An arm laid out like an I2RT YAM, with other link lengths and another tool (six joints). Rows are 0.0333 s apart.
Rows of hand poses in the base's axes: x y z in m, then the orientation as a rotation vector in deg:
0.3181 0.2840 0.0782 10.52 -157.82 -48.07
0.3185 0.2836 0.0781 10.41 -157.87 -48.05
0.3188 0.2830 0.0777 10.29 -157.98 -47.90
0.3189 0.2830 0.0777 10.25 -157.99 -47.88
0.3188 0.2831 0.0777 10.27 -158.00 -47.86
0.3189 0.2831 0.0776 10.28 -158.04 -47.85
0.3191 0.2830 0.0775 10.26 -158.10 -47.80
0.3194 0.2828 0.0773 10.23 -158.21 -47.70
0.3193 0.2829 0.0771 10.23 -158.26 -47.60
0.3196 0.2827 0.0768 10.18 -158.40 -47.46
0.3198 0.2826 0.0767 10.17 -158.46 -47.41
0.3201 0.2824 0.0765 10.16 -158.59 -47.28
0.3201 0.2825 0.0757 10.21 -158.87 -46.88
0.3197 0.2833 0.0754 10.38 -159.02 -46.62
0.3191 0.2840 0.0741 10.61 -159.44 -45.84
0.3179 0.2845 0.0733 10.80 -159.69 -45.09
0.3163 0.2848 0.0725 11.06 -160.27 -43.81
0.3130 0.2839 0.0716 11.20 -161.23 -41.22
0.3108 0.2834 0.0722 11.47 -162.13 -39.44
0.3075 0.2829 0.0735 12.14 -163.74 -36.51
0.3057 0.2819 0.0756 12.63 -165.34 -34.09
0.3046 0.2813 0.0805 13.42 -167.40 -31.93
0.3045 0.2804 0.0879 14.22 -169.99 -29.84
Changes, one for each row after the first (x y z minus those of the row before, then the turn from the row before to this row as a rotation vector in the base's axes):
0.0004 -0.0004 -0.0001 -0.03 -0.01 -0.08
0.0003 -0.0006 -0.0004 -0.13 -0.04 -0.08
0.0001 0.0000 0.0000 -0.02 0.01 -0.03
-0.0001 0.0001 0.0000 -0.01 -0.01 0.01
0.0001 0.0000 -0.0001 -0.01 -0.04 0.00
0.0002 -0.0001 -0.0001 -0.04 -0.04 -0.02
0.0003 -0.0002 -0.0002 -0.09 -0.07 -0.04
-0.0001 0.0001 -0.0002 -0.07 -0.03 0.00
0.0003 -0.0002 -0.0003 -0.12 -0.09 -0.05
0.0002 -0.0001 -0.0001 -0.04 -0.04 -0.02
0.0003 -0.0002 -0.0002 -0.11 -0.09 -0.02
0.0000 0.0001 -0.0008 -0.30 -0.19 0.01
-0.0004 0.0008 -0.0003 -0.18 -0.13 0.11
-0.0006 0.0007 -0.0013 -0.56 -0.29 0.15
-0.0012 0.0005 -0.0008 -0.52 -0.13 0.16
-0.0016 0.0003 -0.0008 -0.91 -0.36 0.19
-0.0033 -0.0009 -0.0009 -1.83 -0.46 0.19
-0.0022 -0.0005 0.0006 -1.26 -0.61 0.17
-0.0033 -0.0005 0.0013 -2.06 -1.21 0.38
-0.0018 -0.0010 0.0021 -1.71 -1.29 0.19
-0.0011 -0.0006 0.0049 -1.51 -1.86 0.23
-0.0001 -0.0009 0.0074 -1.46 -2.41 0.10

